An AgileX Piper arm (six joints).
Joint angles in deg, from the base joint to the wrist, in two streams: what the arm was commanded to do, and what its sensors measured. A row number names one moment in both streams.
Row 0, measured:
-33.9, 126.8, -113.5, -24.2, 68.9, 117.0
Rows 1 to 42, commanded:
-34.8, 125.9, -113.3, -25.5, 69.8, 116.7
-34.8, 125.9, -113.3, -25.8, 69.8, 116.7
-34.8, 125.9, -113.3, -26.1, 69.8, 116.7
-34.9, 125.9, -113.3, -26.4, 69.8, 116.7
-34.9, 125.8, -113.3, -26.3, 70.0, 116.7
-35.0, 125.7, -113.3, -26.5, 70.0, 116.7
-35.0, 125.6, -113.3, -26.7, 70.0, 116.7
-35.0, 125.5, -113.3, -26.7, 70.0, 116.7
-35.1, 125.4, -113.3, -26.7, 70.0, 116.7
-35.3, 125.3, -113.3, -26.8, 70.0, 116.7
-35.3, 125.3, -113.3, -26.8, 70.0, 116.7
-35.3, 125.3, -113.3, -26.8, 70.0, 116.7
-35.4, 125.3, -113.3, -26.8, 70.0, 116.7
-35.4, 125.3, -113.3, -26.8, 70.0, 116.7
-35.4, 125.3, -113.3, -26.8, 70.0, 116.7
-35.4, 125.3, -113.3, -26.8, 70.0, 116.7
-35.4, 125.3, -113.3, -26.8, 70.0, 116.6
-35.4, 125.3, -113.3, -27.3, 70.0, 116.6
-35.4, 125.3, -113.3, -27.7, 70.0, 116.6
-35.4, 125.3, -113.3, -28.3, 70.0, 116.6
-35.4, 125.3, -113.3, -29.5, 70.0, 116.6
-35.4, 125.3, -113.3, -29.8, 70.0, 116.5
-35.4, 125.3, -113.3, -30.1, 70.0, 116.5
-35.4, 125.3, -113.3, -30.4, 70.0, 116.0
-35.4, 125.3, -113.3, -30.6, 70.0, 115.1
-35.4, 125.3, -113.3, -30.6, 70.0, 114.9
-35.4, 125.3, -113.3, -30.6, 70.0, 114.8
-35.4, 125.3, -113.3, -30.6, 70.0, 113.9
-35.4, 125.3, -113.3, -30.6, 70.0, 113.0
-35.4, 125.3, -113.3, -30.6, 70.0, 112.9
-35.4, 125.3, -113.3, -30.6, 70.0, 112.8
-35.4, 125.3, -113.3, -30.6, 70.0, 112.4
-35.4, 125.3, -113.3, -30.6, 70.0, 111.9
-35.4, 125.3, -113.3, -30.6, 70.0, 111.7
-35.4, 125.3, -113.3, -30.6, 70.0, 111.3
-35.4, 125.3, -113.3, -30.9, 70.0, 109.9
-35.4, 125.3, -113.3, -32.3, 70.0, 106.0
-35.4, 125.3, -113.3, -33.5, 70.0, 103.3
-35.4, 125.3, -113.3, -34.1, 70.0, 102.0
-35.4, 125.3, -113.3, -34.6, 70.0, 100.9
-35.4, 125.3, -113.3, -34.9, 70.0, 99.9
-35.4, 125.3, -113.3, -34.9, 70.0, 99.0
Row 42, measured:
-35.0, 126.0, -113.5, -30.5, 70.4, 103.9
